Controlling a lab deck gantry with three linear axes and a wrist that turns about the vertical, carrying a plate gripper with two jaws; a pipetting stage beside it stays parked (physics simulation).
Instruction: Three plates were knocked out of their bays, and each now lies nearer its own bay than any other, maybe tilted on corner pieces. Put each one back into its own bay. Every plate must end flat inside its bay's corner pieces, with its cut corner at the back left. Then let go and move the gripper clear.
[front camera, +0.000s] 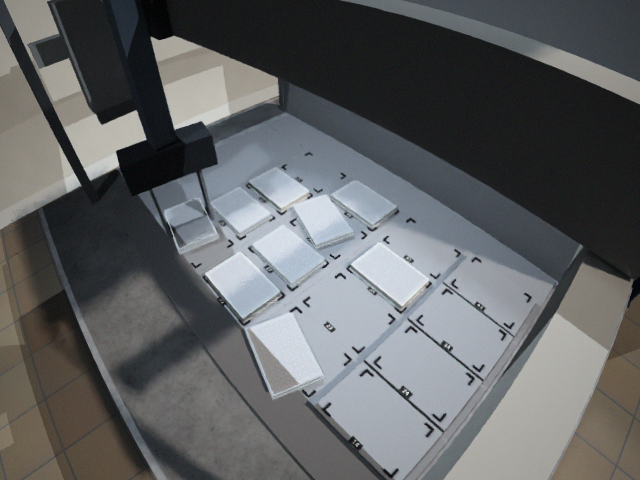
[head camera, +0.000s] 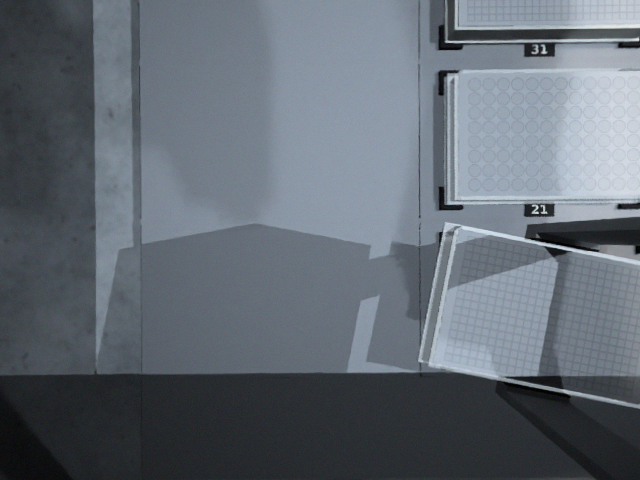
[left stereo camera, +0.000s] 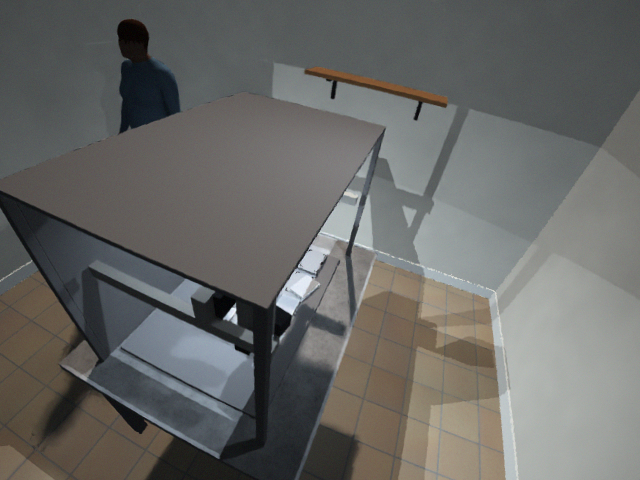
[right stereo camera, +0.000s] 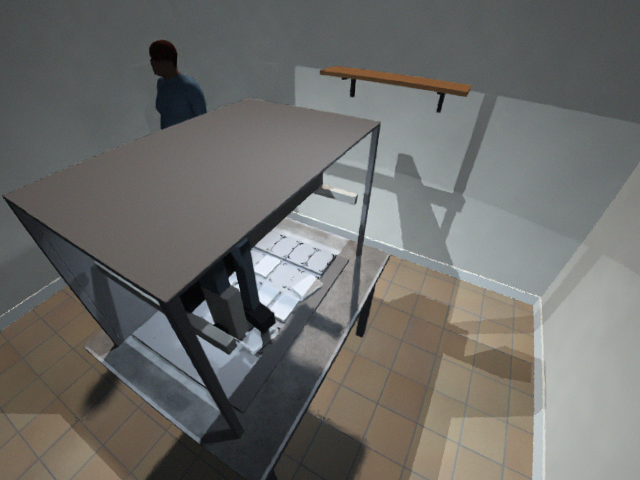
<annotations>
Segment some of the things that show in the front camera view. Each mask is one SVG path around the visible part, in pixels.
My gripper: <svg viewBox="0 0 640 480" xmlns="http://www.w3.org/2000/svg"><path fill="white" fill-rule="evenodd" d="M202 121L176 129L177 141L158 150L155 150L147 140L116 151L120 170L131 195L135 196L142 192L150 191L169 238L172 238L173 234L168 222L166 223L152 190L165 183L196 172L206 205L204 208L210 220L215 220L201 170L218 164L212 134Z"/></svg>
A round-well plate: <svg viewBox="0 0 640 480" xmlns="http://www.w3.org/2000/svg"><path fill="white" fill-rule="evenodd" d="M292 312L287 312L245 328L246 336L273 401L325 379Z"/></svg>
A round-well plate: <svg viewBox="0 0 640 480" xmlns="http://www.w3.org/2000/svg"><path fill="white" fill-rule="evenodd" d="M326 194L293 204L291 207L315 250L354 237L354 231Z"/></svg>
A gridded plate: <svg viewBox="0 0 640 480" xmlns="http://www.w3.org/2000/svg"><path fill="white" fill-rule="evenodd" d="M200 198L194 198L163 210L179 255L220 239Z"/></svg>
A square-well plate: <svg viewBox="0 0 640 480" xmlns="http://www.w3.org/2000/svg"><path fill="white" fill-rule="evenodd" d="M238 252L205 273L205 278L243 323L246 323L283 295L242 252Z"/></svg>
</annotations>
